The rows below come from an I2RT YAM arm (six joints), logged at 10 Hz.
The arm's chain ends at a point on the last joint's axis. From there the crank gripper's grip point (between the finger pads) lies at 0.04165 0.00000 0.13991 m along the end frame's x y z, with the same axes.
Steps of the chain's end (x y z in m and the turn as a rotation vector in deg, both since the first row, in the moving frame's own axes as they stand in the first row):
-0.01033 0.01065 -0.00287 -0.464 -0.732 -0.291
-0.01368 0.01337 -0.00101 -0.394 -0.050 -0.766
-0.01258 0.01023 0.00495 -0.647 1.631 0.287
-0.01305 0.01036 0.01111 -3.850 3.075 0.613
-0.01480 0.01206 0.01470 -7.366 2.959 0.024
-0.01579 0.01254 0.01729 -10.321 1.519 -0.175
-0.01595 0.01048 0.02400 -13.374 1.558 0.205
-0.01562 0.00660 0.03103 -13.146 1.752 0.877
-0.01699 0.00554 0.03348 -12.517 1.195 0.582
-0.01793 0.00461 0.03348 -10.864 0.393 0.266
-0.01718 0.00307 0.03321 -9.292 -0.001 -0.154
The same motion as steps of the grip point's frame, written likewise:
-0.01212 0.01158 -0.00235 -0.464 -0.732 -0.291
-0.01380 0.01378 -0.00098 -0.394 -0.050 -0.766
-0.00862 0.01202 0.00370 -0.647 1.631 0.287
-0.00566 0.02016 0.00835 -3.850 3.075 0.613
-0.00766 0.02987 0.01121 -7.366 2.959 0.024
-0.01208 0.03737 0.01389 -10.321 1.519 -0.175
-0.01225 0.04286 0.01902 -13.374 1.558 0.205
-0.01165 0.03893 0.02596 -13.146 1.752 0.877
-0.01426 0.03620 0.02922 -12.517 1.195 0.582
-0.01704 0.03115 0.03067 -10.864 0.393 0.266
-0.01715 0.02555 0.03138 -9.292 -0.001 -0.154

